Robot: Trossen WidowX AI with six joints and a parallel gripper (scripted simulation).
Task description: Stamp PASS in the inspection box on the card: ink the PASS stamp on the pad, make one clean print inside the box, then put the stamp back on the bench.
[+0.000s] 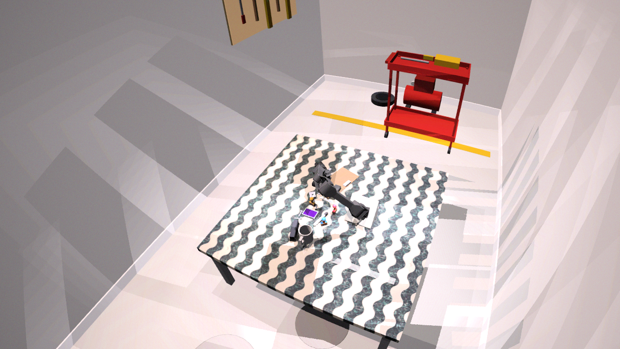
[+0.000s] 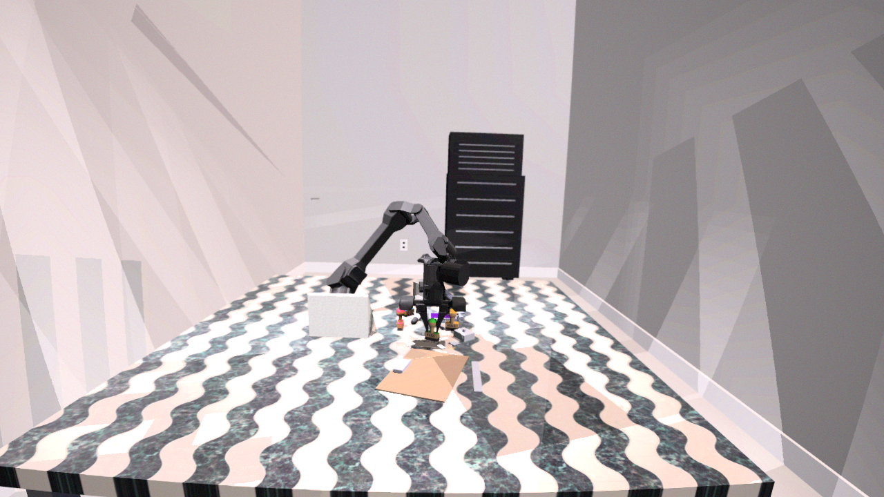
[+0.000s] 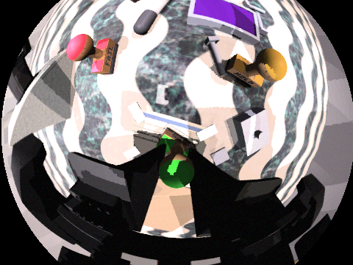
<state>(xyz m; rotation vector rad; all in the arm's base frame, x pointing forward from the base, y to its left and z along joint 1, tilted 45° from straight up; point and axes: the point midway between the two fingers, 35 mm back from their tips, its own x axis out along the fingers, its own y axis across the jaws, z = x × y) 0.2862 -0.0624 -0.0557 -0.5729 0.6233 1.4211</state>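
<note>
Now: the yellow stamp 60 mm ahead of my gripper tip, 90 mm to the left of it and 10 mm below it. From my gripper tip the other things lie so: ink pad (40 mm ahead, 170 mm to the left, 20 mm below); then pink stamp (100 mm behind, 100 mm to the left, 10 mm below); then green stamp (right at my gripper tip).
</note>
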